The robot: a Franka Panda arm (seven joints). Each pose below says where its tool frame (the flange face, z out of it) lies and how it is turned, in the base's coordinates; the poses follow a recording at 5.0 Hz.
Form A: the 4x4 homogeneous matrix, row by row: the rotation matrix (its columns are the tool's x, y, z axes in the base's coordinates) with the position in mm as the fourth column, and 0 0 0 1 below. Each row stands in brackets.
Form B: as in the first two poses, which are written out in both.
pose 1, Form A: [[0.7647, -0.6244, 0.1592, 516], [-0.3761, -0.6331, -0.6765, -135], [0.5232, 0.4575, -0.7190, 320], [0, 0, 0, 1]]
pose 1, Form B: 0.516, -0.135, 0.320; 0.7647, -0.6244, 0.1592; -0.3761, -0.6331, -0.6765; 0.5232, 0.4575, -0.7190
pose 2, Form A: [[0.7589, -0.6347, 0.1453, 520], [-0.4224, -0.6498, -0.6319, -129], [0.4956, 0.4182, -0.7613, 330], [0, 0, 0, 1]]
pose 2, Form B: 0.520, -0.129, 0.330; 0.7589, -0.6347, 0.1453; -0.4224, -0.6498, -0.6319; 0.4956, 0.4182, -0.7613
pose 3, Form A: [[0.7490, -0.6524, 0.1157, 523], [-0.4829, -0.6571, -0.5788, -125], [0.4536, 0.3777, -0.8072, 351], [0, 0, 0, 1]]
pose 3, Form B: 0.523, -0.125, 0.351; 0.7490, -0.6524, 0.1157; -0.4829, -0.6571, -0.5788; 0.4536, 0.3777, -0.8072
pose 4, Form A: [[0.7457, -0.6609, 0.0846, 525], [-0.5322, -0.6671, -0.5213, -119], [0.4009, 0.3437, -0.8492, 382], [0, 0, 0, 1]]
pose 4, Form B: 0.525, -0.119, 0.382; 0.7457, -0.6609, 0.0846; -0.5322, -0.6671, -0.5213; 0.4009, 0.3437, -0.8492
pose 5, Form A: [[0.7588, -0.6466, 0.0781, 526], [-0.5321, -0.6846, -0.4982, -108], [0.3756, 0.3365, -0.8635, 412], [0, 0, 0, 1]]
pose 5, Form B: 0.526, -0.108, 0.412; 0.7588, -0.6466, 0.0781; -0.5321, -0.6846, -0.4982; 0.3756, 0.3365, -0.8635
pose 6, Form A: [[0.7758, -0.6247, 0.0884, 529], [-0.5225, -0.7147, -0.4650, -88], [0.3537, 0.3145, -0.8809, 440], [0, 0, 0, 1]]
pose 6, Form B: 0.529, -0.088, 0.440; 0.7758, -0.6247, 0.0884; -0.5225, -0.7147, -0.4650; 0.3537, 0.3145, -0.8809
